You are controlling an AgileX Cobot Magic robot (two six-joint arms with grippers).
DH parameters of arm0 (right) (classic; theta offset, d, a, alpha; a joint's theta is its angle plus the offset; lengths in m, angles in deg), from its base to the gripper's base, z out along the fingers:
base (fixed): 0 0 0 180
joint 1: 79.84 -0.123 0 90
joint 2: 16.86 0 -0.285 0
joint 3: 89.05 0 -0.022 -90
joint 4: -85.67 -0.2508 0 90
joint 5: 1.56 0 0.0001 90
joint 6: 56.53 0.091 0 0
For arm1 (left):
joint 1: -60.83 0.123 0 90
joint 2: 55.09 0 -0.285 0
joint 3: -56.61 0 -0.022 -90
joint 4: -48.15 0.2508 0 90
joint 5: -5.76 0 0.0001 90
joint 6: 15.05 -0.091 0 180
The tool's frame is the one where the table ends.
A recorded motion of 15 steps. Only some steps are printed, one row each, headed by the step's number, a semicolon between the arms.
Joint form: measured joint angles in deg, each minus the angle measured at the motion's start. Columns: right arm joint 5, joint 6, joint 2, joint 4, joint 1, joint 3; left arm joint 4, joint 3, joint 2, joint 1, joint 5, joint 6.
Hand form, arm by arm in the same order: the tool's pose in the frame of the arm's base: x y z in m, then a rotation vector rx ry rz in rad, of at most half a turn. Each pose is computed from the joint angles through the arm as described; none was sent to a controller.
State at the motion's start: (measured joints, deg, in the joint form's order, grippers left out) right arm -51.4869 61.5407 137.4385 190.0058 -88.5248 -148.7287; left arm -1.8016 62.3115 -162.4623 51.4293 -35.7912 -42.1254
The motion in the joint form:
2: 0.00 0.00 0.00 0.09 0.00 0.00; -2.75 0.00 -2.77 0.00 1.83 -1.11
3: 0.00 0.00 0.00 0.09 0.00 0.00; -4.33 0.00 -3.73 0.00 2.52 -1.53
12: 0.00 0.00 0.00 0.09 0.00 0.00; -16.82 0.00 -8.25 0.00 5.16 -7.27
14: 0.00 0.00 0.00 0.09 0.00 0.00; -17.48 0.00 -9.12 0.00 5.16 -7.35
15: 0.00 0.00 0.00 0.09 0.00 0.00; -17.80 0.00 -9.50 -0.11 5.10 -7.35
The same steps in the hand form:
2: 0.5490 0.1520 0.2263 -0.6005 1.8361 0.9777; 0.3924 -0.1119 0.2977 0.1300 2.3077 -0.8485
3: 0.5490 0.1520 0.2263 -0.6005 1.8361 0.9777; 0.3963 -0.1128 0.2924 0.1041 2.3063 -0.8653
12: 0.5490 0.1520 0.2263 -0.6005 1.8361 0.9777; 0.4142 -0.1189 0.2702 -0.0207 2.2591 -0.9884
14: 0.5490 0.1520 0.2263 -0.6005 1.8361 0.9777; 0.4165 -0.1196 0.2642 -0.0356 2.2691 -0.9981
15: 0.5490 0.1520 0.2263 -0.6005 1.8361 0.9777; 0.4172 -0.1207 0.2616 -0.0405 2.2743 -1.0050

